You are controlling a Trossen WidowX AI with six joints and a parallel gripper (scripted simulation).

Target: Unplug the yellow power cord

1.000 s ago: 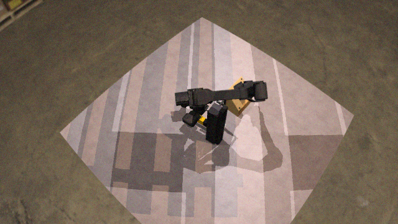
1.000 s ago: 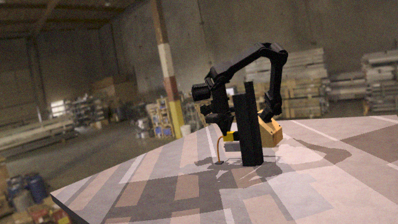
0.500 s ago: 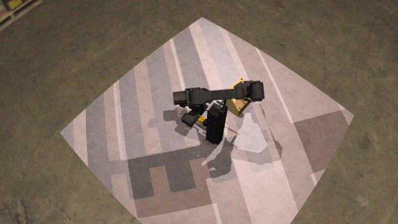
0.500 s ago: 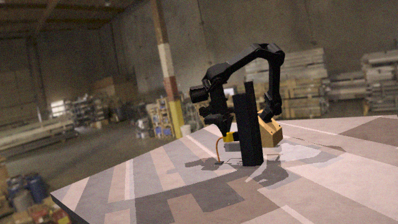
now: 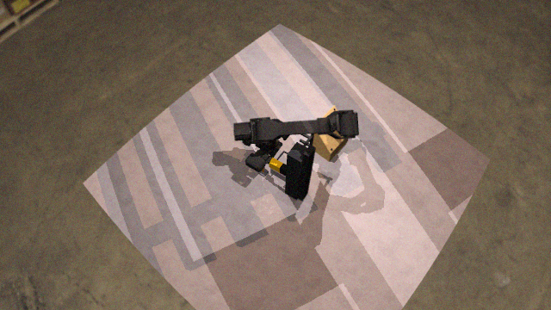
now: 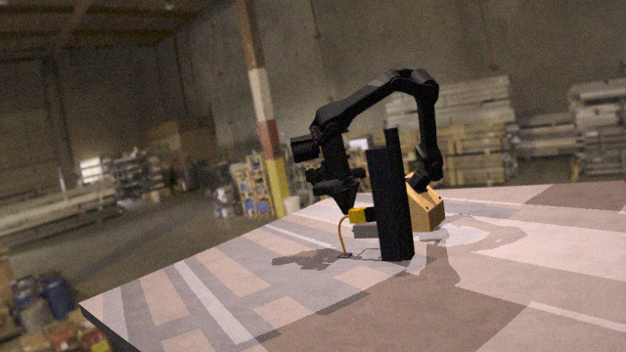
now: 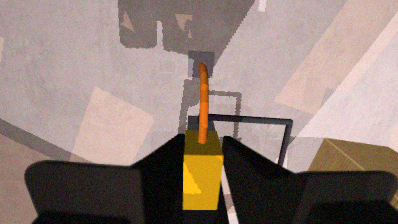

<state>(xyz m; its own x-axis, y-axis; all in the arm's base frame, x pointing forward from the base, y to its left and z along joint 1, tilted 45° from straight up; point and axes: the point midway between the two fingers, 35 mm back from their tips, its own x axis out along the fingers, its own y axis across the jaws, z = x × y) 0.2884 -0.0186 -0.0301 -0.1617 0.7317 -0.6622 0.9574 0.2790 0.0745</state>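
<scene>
Right now the yellow plug is 20 mm behind my gripper tip and 40 mm to the left of it. The rest, counted from my gripper tip: black power strip (30 mm behind, 120 mm to the left, 20 mm above).
</scene>
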